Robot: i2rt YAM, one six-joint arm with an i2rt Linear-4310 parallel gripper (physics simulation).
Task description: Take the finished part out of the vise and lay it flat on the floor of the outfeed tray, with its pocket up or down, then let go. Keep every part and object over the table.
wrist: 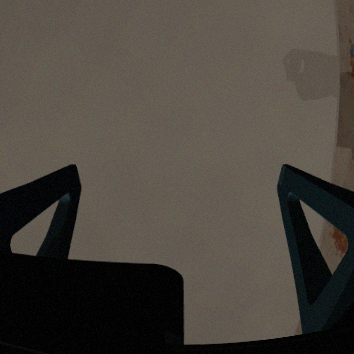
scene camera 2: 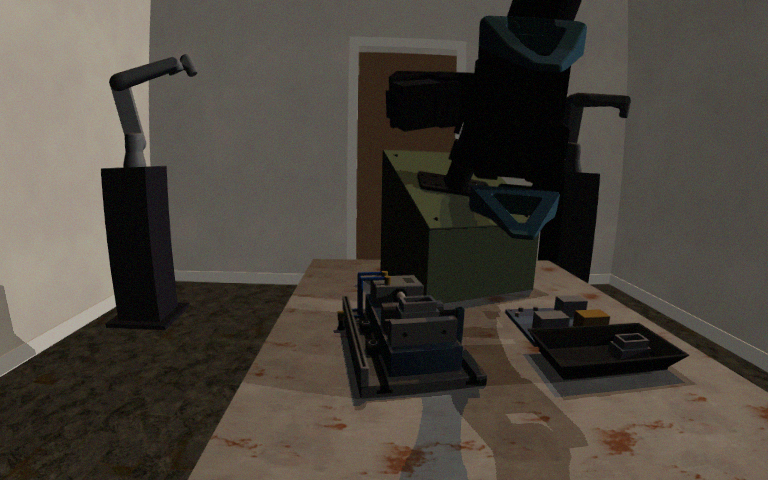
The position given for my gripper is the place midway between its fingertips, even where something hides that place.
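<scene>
You'd see my gripper (scene camera 2: 535, 160) from here, and the wrist view (wrist: 178, 175) shows that gripper as well.
</scene>
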